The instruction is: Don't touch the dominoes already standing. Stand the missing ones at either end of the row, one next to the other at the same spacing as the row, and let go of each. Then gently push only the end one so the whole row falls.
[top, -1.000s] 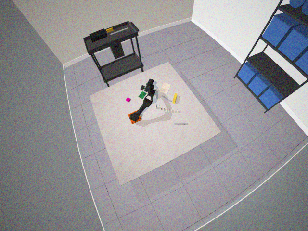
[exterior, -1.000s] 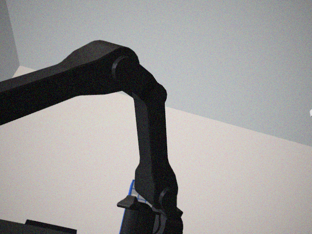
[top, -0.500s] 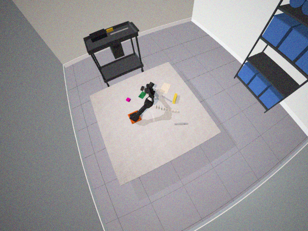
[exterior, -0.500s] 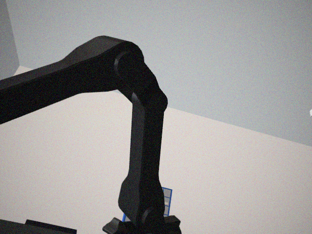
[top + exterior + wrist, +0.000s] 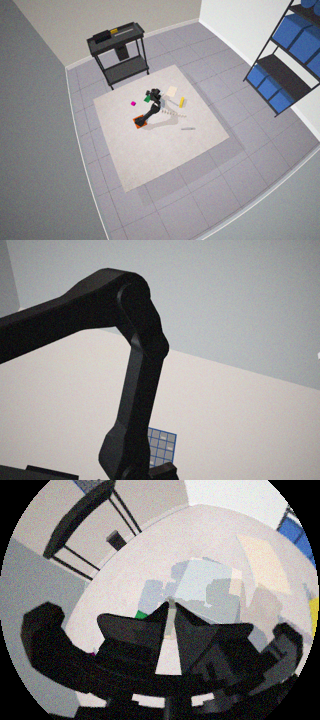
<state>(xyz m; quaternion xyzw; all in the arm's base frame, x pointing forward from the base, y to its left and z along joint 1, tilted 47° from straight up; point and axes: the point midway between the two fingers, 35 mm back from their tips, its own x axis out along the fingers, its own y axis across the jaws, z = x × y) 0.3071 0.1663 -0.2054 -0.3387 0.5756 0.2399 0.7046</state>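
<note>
The green tile lies 80 mm behind my gripper tip, 30 mm below it and 10 mm to the right of it. From my gripper tip the other things lie so: yellow block 280 mm to the right, 260 mm ahead; then magenta cube 280 mm behind, 20 mm below; then cream sheet 240 mm ahead, 50 mm to the right, 30 mm below.
</note>
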